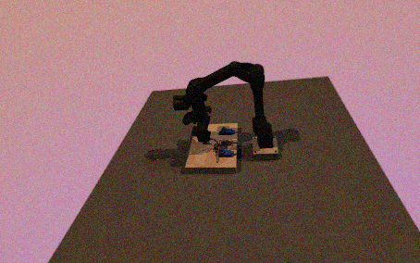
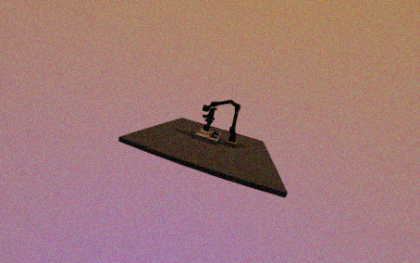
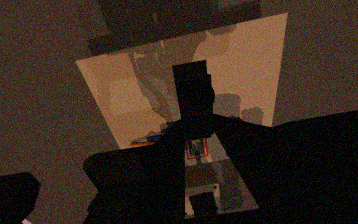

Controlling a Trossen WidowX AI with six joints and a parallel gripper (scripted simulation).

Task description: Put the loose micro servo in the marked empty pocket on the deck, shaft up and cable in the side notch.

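My gripper tip is 1 cm short of the tan deck and 10 cm above it.
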